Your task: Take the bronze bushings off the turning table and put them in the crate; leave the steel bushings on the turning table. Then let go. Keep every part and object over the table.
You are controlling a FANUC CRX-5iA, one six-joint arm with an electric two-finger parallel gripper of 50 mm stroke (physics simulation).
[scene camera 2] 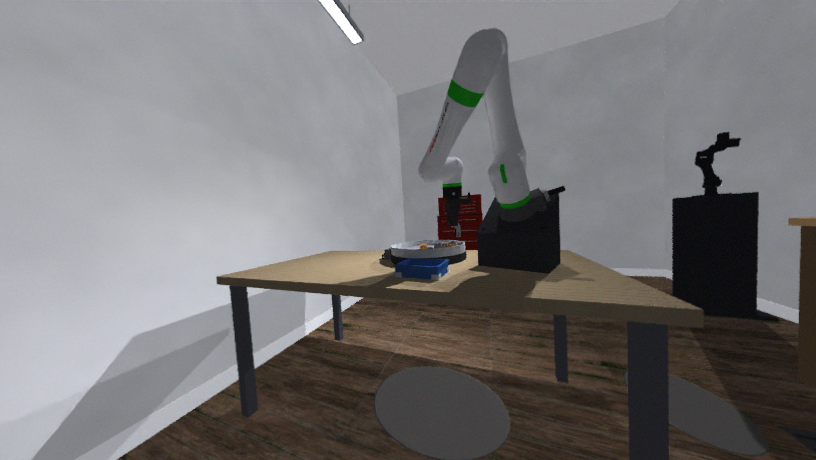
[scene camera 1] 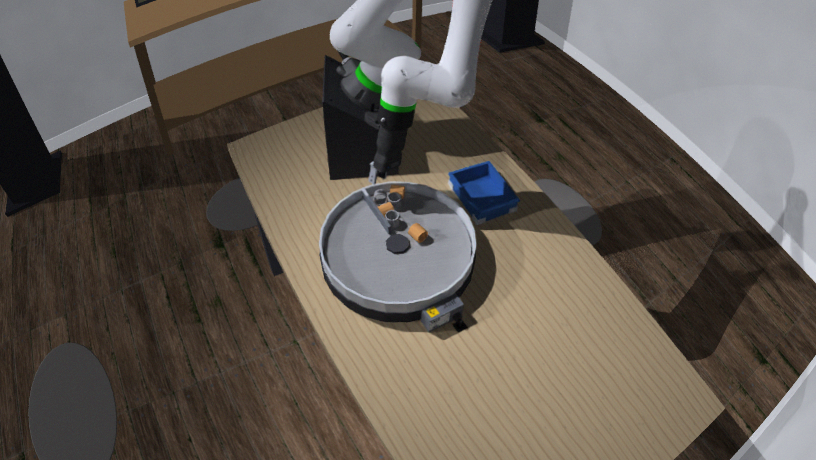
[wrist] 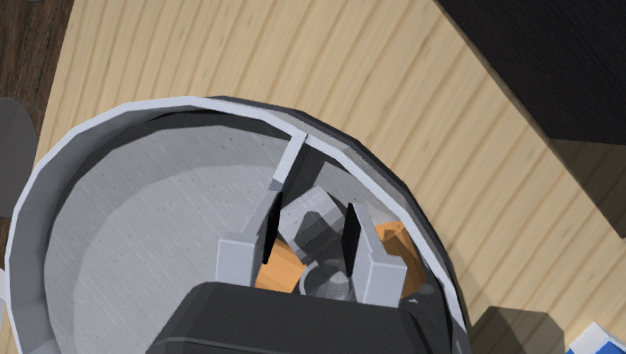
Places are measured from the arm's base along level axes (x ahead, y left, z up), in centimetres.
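Pixels of known places: gripper, fingertip midpoint: point(scene camera 2: 457, 235) point(scene camera 1: 377, 179) point(wrist: 312, 217); arm's base at its link origin: point(scene camera 2: 517, 211) point(scene camera 1: 359, 93).
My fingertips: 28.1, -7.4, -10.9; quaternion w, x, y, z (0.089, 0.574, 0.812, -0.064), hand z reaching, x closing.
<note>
Ahead of a thing's pixels: the offset from my fingertips to its top centre, as dx, dy, dz. "*": to the spot under its first point.
My gripper point(scene camera 1: 379, 181) point(scene camera 2: 457, 235) point(wrist: 312, 217) hangs above the back rim of the grey turning table point(scene camera 1: 400, 280) point(scene camera 2: 428, 252) point(wrist: 125, 190). Its fingers stand apart with no bushing visibly held. A steel bushing point(scene camera 1: 380, 196) point(wrist: 311, 217) shows beneath the gap between them, beside the divider. Two more steel bushings @(+5.0, +2.9, -3.7) point(scene camera 1: 394, 198) @(+10.9, -0.7, -3.7) point(scene camera 1: 391, 217) stand near it; one steel ring @(* +6.6, +2.8, -7.2) point(wrist: 325, 280) shows in the wrist view. Bronze bushings @(+7.0, -0.9, -3.7) point(scene camera 1: 385, 208) @(+1.9, +5.4, -3.7) point(scene camera 1: 397, 190) @(+18.2, +3.4, -3.7) point(scene camera 1: 418, 233) lie at the divider, by the back rim and near the hub. The blue crate @(+9.6, +30.9, -7.8) point(scene camera 1: 485, 185) point(scene camera 2: 421, 267) looks empty.
The divider wall point(scene camera 1: 377, 212) point(wrist: 290, 160) runs from the rim inward near the steel bushing. A dark hub @(+18.0, -2.8, -6.7) point(scene camera 1: 397, 244) sits mid-disc. A grey control box @(+41.4, -2.0, -7.0) point(scene camera 1: 442, 314) is at the turning table's front. The black robot pedestal point(scene camera 1: 348, 137) point(scene camera 2: 517, 245) stands behind the turning table.
</note>
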